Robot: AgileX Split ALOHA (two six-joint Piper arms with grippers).
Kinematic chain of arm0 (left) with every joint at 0, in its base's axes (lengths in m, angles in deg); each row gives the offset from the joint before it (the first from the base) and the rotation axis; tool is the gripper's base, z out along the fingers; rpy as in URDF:
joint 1: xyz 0 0 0.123 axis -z
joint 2: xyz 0 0 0 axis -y
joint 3: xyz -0.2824 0 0.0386 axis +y
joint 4: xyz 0.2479 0 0.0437 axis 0.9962 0 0.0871
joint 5: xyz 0 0 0 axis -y
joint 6: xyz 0.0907 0 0.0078 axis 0.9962 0 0.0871
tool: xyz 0 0 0 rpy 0 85 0
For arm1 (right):
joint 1: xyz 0 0 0.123 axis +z
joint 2: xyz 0 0 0 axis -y
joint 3: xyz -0.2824 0 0.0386 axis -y
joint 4: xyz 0.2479 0 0.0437 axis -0.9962 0 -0.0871
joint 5: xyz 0 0 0 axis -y
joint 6: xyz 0.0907 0 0.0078 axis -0.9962 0 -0.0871
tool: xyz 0 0 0 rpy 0 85 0
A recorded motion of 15 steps. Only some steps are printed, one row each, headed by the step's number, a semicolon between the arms.
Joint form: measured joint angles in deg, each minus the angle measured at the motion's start. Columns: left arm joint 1, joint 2, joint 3, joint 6, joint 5, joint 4; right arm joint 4, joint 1, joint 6, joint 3, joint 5, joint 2.
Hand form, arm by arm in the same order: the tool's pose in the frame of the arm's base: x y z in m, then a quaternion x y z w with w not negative. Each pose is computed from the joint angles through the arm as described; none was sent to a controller.
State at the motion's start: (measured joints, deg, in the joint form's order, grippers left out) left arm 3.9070 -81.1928 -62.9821 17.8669 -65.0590 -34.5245; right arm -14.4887 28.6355 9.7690 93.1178 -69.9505 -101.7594
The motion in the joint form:
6: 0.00 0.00 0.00 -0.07 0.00 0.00; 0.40 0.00 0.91 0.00 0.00 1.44
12: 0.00 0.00 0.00 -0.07 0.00 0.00; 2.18 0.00 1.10 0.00 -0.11 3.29
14: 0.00 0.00 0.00 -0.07 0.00 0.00; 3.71 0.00 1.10 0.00 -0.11 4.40
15: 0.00 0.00 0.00 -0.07 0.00 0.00; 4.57 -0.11 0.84 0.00 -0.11 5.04
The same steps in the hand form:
6: 0.2619 -0.0648 0.2970 0.08359 0.95123 -0.26660 0.13078; 0.3129 0.1946 0.3221 -0.30752 0.93126 0.14289 0.13329
12: 0.2619 -0.0648 0.2970 0.08359 0.95123 -0.26660 0.13078; 0.3082 0.1891 0.3332 -0.31333 0.92848 0.13039 0.15080
14: 0.2619 -0.0648 0.2970 0.08359 0.95123 -0.26660 0.13078; 0.3056 0.1851 0.3397 -0.31625 0.92705 0.11912 0.16240
15: 0.2619 -0.0648 0.2970 0.08359 0.95123 -0.26660 0.13078; 0.3044 0.1822 0.3434 -0.31477 0.92716 0.11300 0.16890

